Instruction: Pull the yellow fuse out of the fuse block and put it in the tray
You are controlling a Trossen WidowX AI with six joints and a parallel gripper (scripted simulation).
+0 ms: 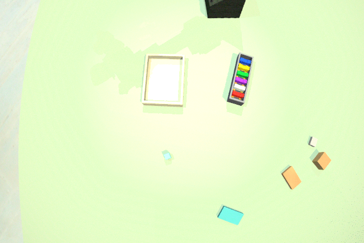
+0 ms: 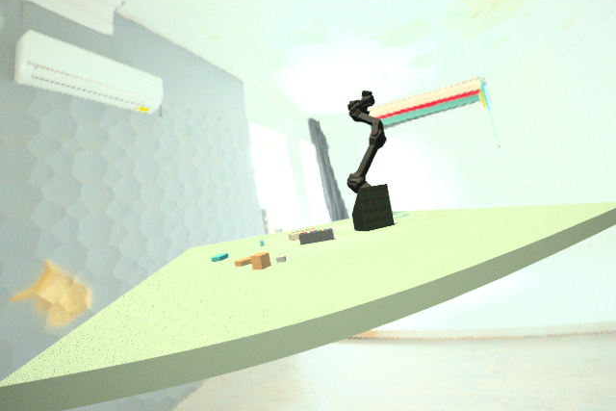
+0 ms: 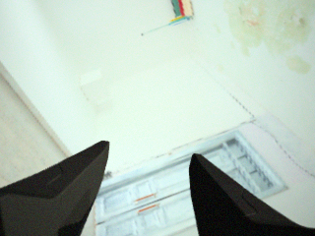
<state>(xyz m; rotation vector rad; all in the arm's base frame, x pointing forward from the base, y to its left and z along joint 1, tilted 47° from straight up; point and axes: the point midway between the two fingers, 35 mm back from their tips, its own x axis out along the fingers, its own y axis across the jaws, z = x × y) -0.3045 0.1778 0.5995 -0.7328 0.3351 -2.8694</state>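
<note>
The yellow fuse lies 600 mm ahead of my gripper tip, 340 mm to the left of it and 640 mm below it. The rest, counted from my gripper tip: cream tray 610 mm ahead, 130 mm to the left, 660 mm below; then cyan cube 800 mm ahead, 120 mm to the left, 660 mm below; then cyan slab 980 mm ahead, 260 mm to the left, 660 mm below.
</note>
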